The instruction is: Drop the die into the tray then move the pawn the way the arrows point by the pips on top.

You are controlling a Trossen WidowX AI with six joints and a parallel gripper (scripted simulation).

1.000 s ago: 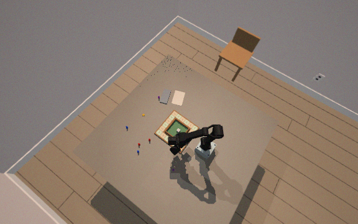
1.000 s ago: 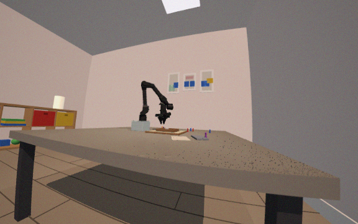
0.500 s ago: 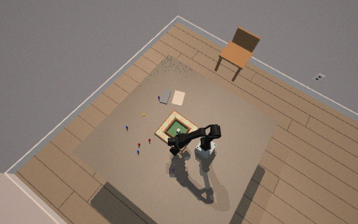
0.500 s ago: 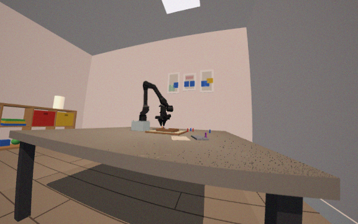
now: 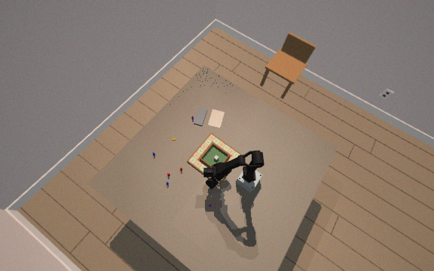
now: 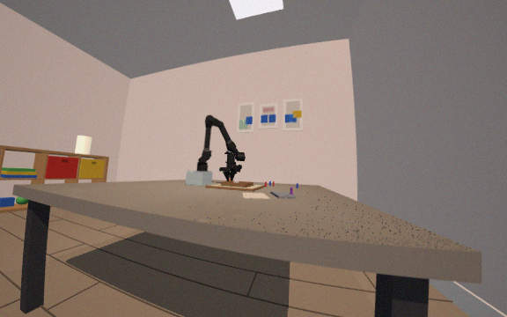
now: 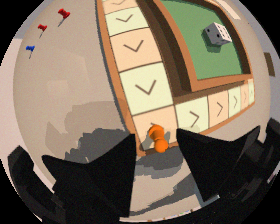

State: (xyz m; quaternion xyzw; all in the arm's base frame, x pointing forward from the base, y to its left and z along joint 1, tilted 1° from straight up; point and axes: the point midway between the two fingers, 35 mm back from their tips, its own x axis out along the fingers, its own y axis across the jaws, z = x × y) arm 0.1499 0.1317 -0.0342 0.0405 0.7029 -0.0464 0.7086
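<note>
Now: the white die 110 mm to the right of my gripper tip and 110 mm ahead of it. The rest, counted from my gripper tip: orange pawn right at my gripper tip; then green dice tray 120 mm ahead, 110 mm to the right, 20 mm below; then beige card 370 mm to the right, 320 mm ahead, 20 mm below.
</note>
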